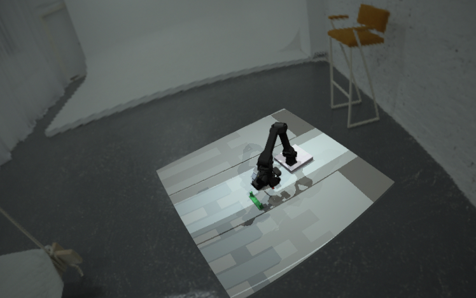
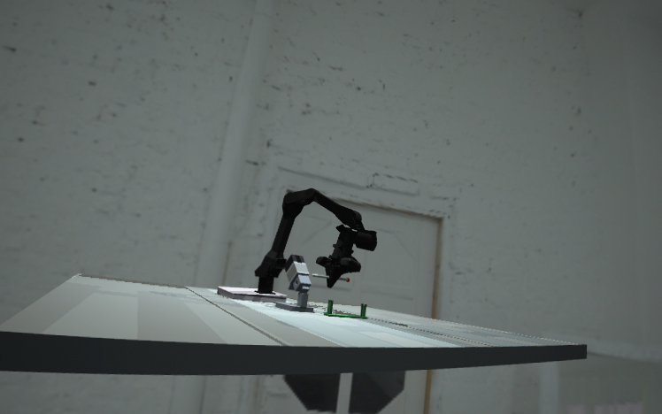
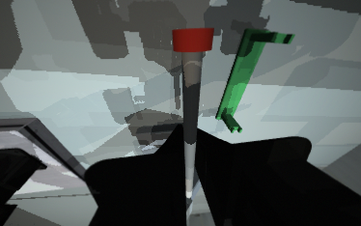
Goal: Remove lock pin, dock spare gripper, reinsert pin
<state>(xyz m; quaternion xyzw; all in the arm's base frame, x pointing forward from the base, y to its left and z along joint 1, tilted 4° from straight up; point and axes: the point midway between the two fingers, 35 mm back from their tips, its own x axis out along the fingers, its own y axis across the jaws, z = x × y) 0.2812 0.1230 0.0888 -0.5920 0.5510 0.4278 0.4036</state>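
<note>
My gripper tip is 11 cm to the left of the grey mount stand and 3 cm above it. The rest, counted from my gripper tip: spare gripper (11 cm to the right, 3 cm above, 2 cm behind); then green cradle (9 cm ahead, 6 cm below, 2 cm to the left).
</note>
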